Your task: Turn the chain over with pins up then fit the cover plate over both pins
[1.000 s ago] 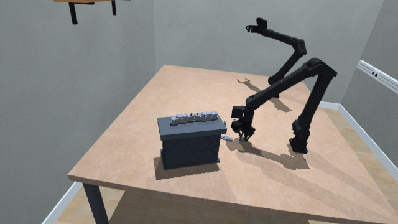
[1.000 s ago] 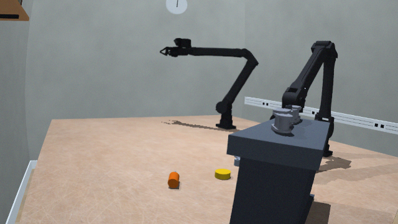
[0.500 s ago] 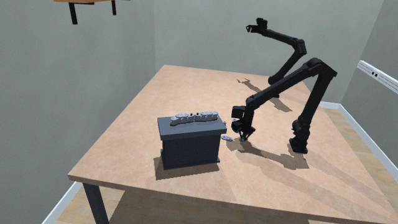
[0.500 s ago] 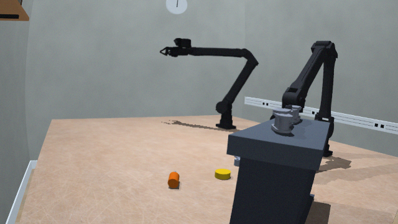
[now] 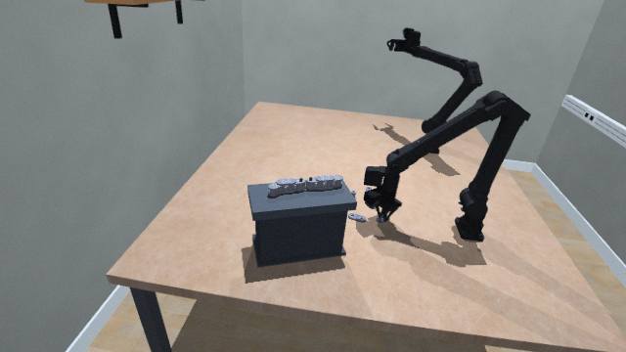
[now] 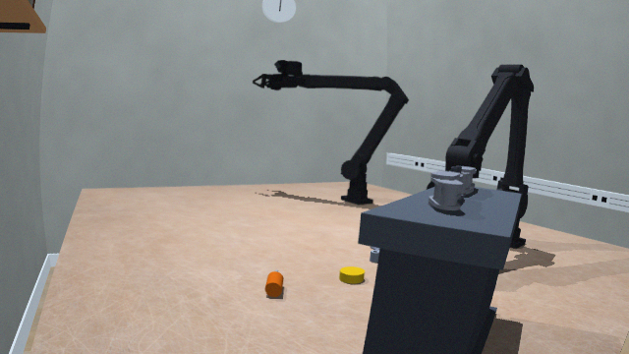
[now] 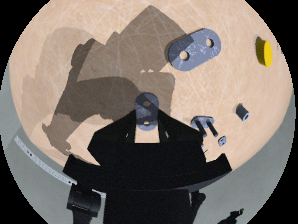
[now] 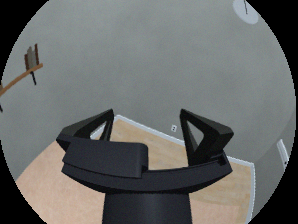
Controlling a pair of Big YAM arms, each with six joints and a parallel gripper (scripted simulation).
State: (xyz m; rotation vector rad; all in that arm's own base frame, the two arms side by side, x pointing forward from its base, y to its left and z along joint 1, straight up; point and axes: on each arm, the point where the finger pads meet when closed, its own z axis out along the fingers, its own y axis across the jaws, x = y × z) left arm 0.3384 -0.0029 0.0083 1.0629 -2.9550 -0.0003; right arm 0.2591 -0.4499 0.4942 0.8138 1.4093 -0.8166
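Right now my left hand is 100 mm short of the cover plate, 10 mm to the right of it and 10 mm above it. The rest, counted from my left hand: orange cylinder: 390 mm ahead, 120 mm to the right, 10 mm above; then dark block: 310 mm ahead, 210 mm to the left, 100 mm above; then yellow disc: 240 mm ahead, 80 mm to the right.
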